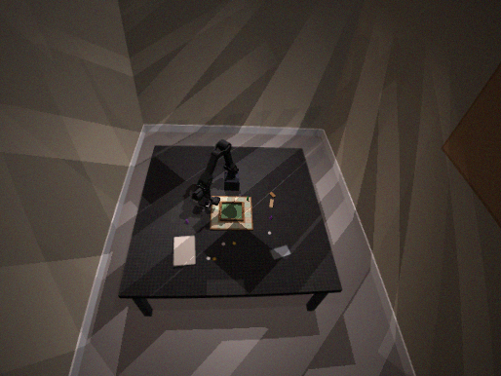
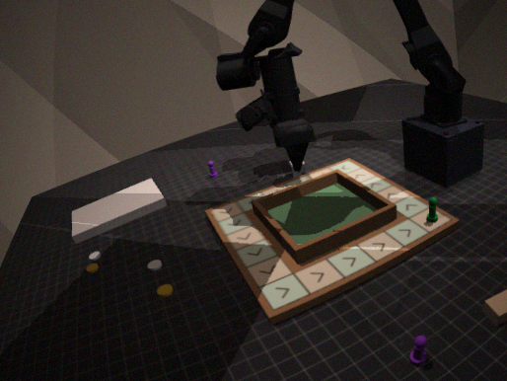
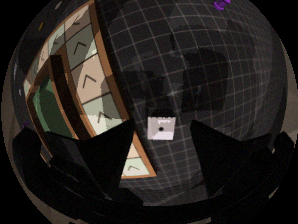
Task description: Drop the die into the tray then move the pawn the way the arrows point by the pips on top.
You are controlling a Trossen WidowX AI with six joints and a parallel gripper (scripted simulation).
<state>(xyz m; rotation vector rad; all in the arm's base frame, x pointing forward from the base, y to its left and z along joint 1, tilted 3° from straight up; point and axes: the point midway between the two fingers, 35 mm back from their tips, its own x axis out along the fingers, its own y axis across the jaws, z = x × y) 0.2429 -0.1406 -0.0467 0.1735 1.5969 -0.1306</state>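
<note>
Right now my gripper tip is 1 cm above the die. Also, from my gripper tip: green pawn (28 cm to the left, 10 cm behind, 1 cm above); then green-floored tray (18 cm to the left, 2 cm ahead, 1 cm below); then pale flat block (36 cm ahead, 7 cm to the right, 1 cm below).
</note>
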